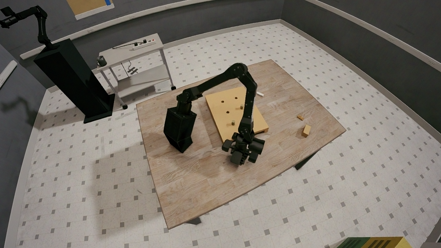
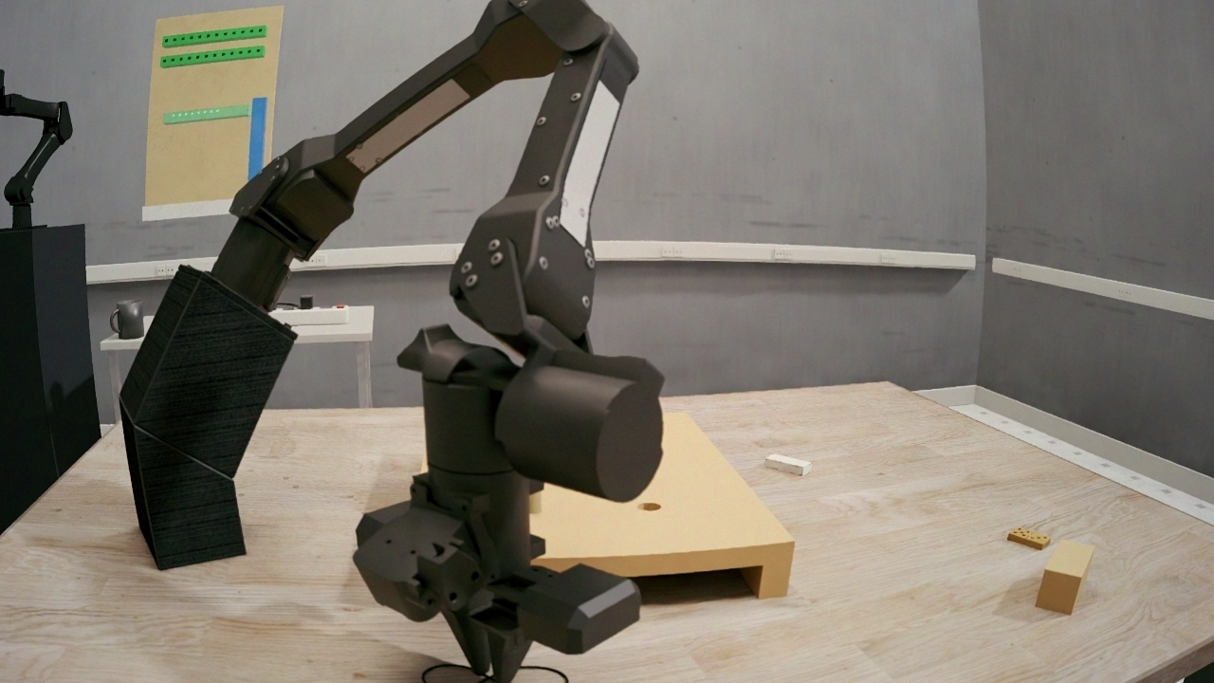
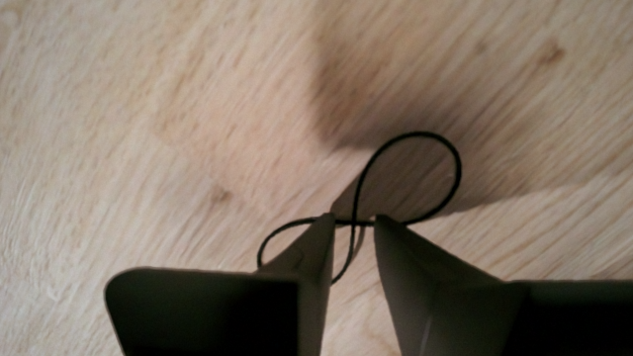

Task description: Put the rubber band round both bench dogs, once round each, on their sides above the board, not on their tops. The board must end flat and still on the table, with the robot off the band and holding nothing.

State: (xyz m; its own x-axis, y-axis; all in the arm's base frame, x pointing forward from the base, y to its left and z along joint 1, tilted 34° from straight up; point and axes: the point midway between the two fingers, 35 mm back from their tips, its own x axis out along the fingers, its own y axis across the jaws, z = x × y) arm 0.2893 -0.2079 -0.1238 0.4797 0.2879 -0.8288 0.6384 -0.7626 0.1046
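The tan board is 8 cm ahead of my hand and 29 cm to the left of it. The rest, counted from my hand: wooden block 46 cm ahead, 2 cm to the left, 2 cm below; then white block 32 cm ahead, 41 cm to the left, 3 cm below; then domino 50 cm ahead, 13 cm to the left, 3 cm below.
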